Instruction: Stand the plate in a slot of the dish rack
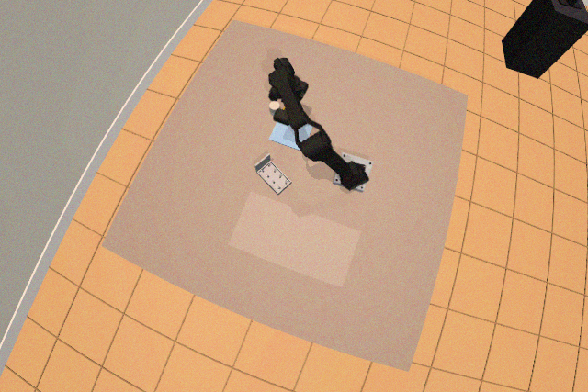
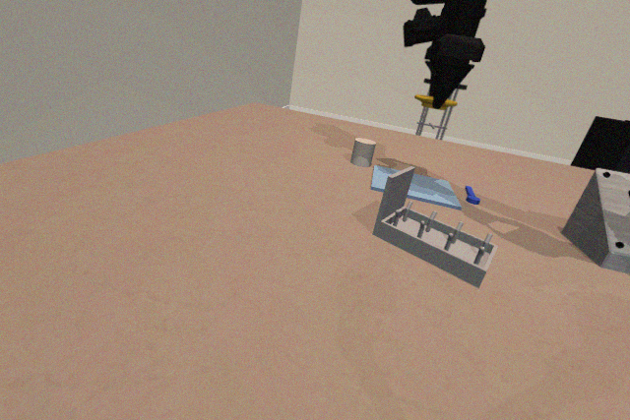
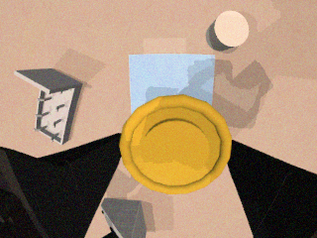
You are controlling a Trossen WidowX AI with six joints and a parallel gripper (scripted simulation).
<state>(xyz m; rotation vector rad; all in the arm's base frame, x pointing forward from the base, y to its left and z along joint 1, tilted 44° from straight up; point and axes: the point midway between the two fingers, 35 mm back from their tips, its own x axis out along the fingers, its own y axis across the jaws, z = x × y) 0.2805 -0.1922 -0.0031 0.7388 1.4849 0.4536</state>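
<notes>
My gripper tip is now 220 mm to the right of the grey dish rack, 120 mm above it and 20 mm short of it. The rest, counted from my gripper tip: light blue mat (150 mm below); yellow plate (10 mm above); white cylinder (120 mm below, 90 mm ahead, 80 mm to the right).
</notes>
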